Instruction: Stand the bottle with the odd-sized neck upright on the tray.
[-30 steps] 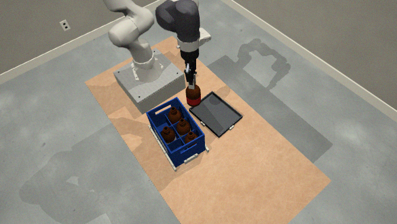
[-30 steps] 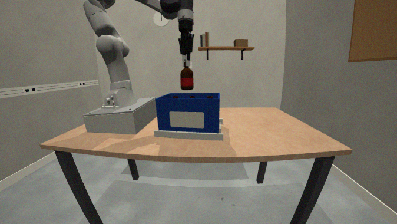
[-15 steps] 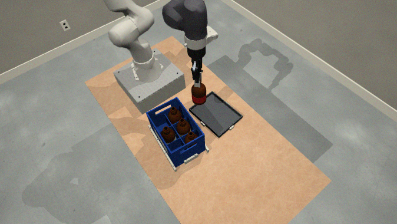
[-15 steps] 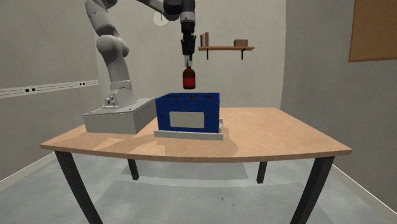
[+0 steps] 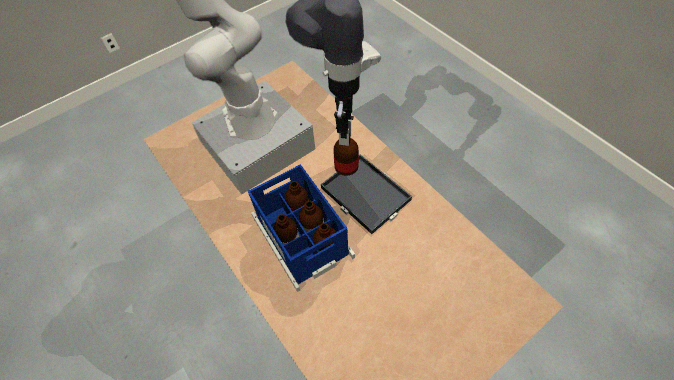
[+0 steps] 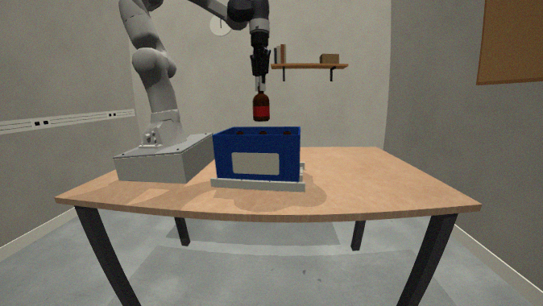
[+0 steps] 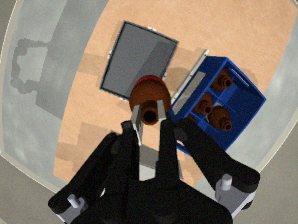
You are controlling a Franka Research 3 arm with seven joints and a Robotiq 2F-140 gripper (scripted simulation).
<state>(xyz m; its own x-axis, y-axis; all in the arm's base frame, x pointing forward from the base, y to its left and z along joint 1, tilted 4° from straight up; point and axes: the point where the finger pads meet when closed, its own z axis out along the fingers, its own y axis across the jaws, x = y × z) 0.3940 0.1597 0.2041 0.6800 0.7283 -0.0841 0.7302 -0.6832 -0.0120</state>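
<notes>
The bottle is 8 cm below my hand. From my hand the other things lie so: blue crate: 4 cm ahead, 20 cm to the right, 27 cm below; then dark grey tray: 1 cm ahead, 7 cm to the left, 34 cm below.
</notes>
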